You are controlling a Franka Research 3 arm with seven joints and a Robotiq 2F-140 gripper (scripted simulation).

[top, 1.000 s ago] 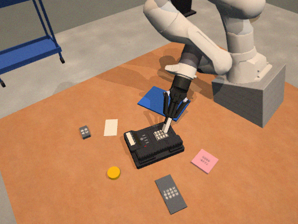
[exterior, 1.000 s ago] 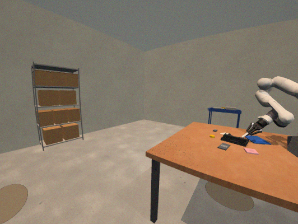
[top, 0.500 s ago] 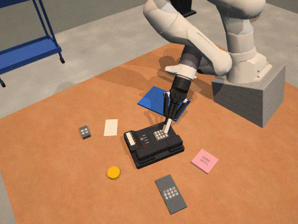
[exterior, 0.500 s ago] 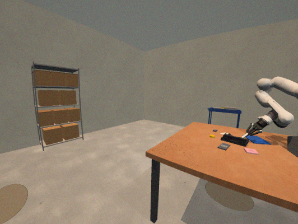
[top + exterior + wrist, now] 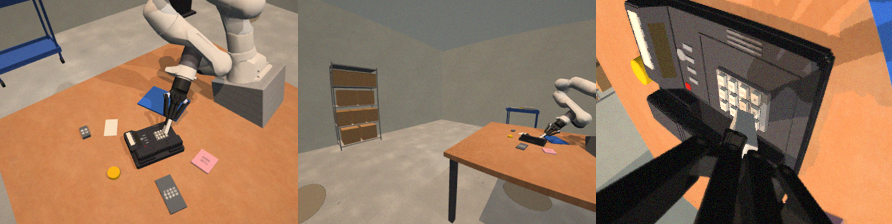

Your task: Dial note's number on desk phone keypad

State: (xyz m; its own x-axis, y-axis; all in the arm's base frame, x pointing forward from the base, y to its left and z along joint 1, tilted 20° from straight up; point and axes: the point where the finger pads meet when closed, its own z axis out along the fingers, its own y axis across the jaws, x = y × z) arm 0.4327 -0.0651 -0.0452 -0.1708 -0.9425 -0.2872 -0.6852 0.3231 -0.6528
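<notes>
My gripper is now 9 cm short of the handset, 6 cm to the right of it and 2 cm above it. Also, from my hand: cream card: 18 cm ahead, 20 cm to the right, 6 cm below; blue pad: 12 cm behind, 17 cm to the right, 6 cm below; grey keypad slab: 17 cm ahead, 22 cm to the left, 6 cm below.
</notes>
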